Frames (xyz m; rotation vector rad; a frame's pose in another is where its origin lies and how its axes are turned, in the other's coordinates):
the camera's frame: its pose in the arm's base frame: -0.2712 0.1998 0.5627 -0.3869 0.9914 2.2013
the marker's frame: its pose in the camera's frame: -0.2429 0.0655 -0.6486 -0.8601 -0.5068 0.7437
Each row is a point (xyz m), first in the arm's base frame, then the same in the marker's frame.
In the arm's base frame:
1: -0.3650 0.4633 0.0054
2: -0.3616 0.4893 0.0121
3: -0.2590 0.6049 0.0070
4: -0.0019 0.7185 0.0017
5: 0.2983 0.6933 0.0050
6: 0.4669 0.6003 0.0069
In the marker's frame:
1: 0.1879 -0.8434 -0.4219
2: 0.1860 -0.8701 -0.4180
3: 0.0858 -0.9878 -0.4219
4: -0.1672 -1.1090 -0.4029
5: -0.4638 -1.0949 -0.3520
6: -0.6317 -1.0087 -0.3138

